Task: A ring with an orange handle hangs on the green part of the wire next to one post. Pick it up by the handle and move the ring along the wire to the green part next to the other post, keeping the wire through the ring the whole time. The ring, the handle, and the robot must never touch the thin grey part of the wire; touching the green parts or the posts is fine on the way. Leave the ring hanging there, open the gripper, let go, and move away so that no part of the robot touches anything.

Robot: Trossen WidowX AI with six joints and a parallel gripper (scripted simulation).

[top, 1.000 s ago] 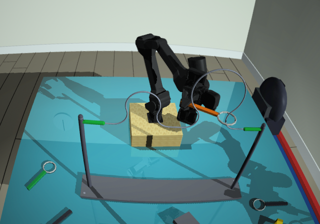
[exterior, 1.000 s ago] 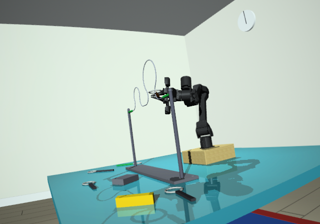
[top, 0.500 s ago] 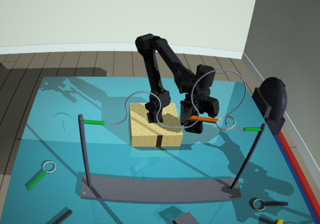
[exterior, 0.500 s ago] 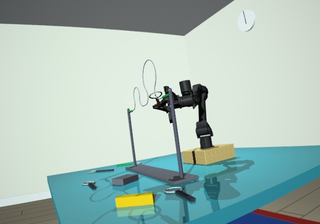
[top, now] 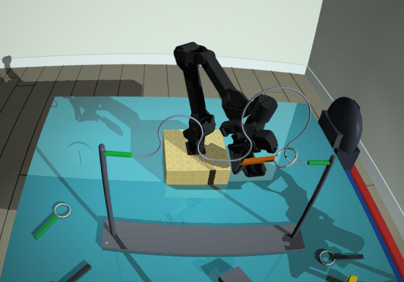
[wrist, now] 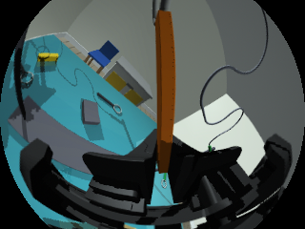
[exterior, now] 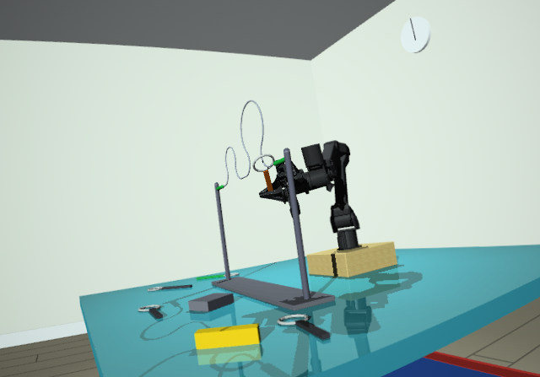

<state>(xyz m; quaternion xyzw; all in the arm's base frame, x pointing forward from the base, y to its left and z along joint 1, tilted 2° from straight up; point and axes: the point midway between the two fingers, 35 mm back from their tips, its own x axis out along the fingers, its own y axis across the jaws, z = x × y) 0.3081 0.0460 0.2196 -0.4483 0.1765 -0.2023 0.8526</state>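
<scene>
Now: the ring with orange handle 1 cm ahead of my gripper tip, 8 cm to the left of it and 5 cm above it. The rest, counted from my gripper tip: grey block: 20 cm ahead, 2 cm to the left, 27 cm below; then yellow block: 31 cm ahead, 37 cm to the left, 27 cm below.
</scene>
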